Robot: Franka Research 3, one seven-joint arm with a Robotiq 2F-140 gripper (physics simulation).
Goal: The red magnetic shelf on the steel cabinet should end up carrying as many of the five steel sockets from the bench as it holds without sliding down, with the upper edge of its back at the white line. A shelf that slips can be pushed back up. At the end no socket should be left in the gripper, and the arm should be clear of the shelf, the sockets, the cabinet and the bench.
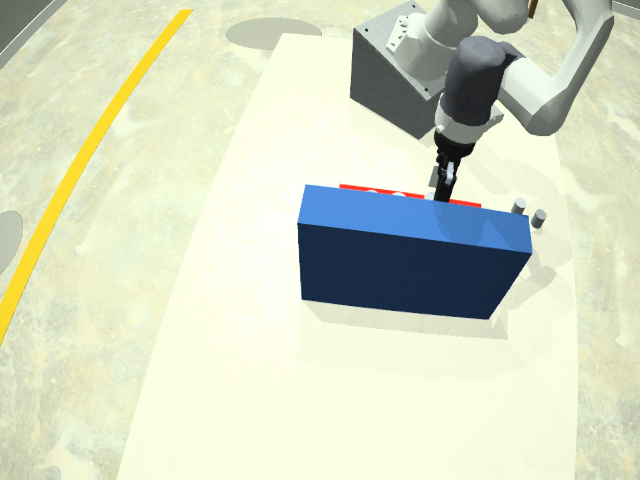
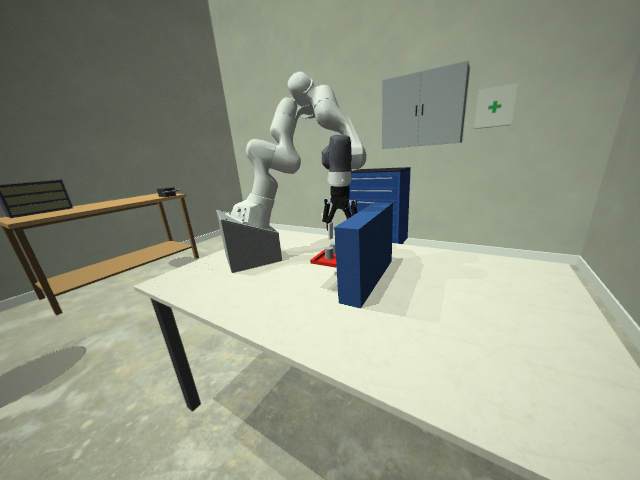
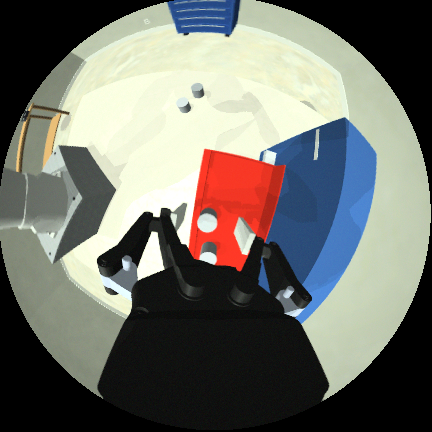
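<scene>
The red shelf (image 1: 465, 204) (image 2: 317, 259) (image 3: 235, 185) is against the upright blue cabinet (image 1: 392, 268) (image 2: 364, 253) (image 3: 310, 200). A short white line (image 3: 316, 145) marks the cabinet face; the upper edge of the shelf's back appears below it. Three sockets stand on the shelf: one (image 1: 372, 191), another (image 1: 398, 194) and a third (image 1: 429, 196) (image 3: 207, 222). Two sockets stand on the bench: one (image 1: 518, 205) (image 3: 198, 90) and another (image 1: 538, 218) (image 3: 184, 105). My gripper (image 1: 442, 198) (image 2: 341, 219) (image 3: 210, 217) is open and empty above the shelf, close over the third socket.
The cabinet's top edge rises close beside my gripper. A pale block (image 3: 268, 157) shows at the shelf's end, by the cabinet face. The arm's grey base (image 1: 387, 87) (image 2: 253, 248) (image 3: 87, 195) stands on the bench (image 1: 232, 387) (image 2: 465, 351) (image 3: 120, 90), opposite the cabinet's shelf side.
</scene>
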